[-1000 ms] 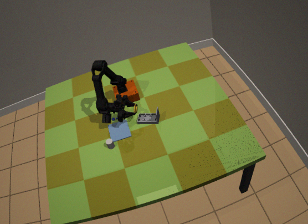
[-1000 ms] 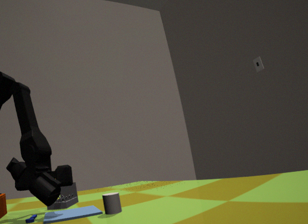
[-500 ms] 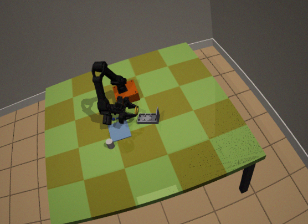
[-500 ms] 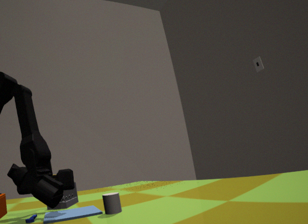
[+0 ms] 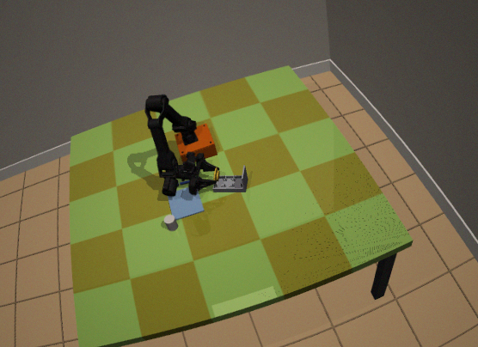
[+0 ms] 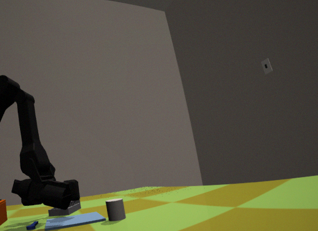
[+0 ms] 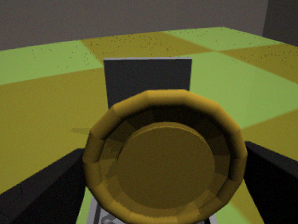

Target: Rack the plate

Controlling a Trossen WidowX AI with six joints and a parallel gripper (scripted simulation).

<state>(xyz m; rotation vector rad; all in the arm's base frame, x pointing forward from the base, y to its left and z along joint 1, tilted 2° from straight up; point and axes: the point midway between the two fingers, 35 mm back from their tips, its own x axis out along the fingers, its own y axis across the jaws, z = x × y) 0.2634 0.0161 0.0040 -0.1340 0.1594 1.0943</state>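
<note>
Right now the grey dish rack is 40 mm to the left of my gripper tip, 40 mm below it and 10 mm ahead of it. The rest, counted from my gripper tip: yellow plate 10 mm to the right; then blue spoon 150 mm to the right, 90 mm behind, 60 mm below; then light blue mat 160 mm to the right, 60 mm below, 20 mm ahead.
</note>
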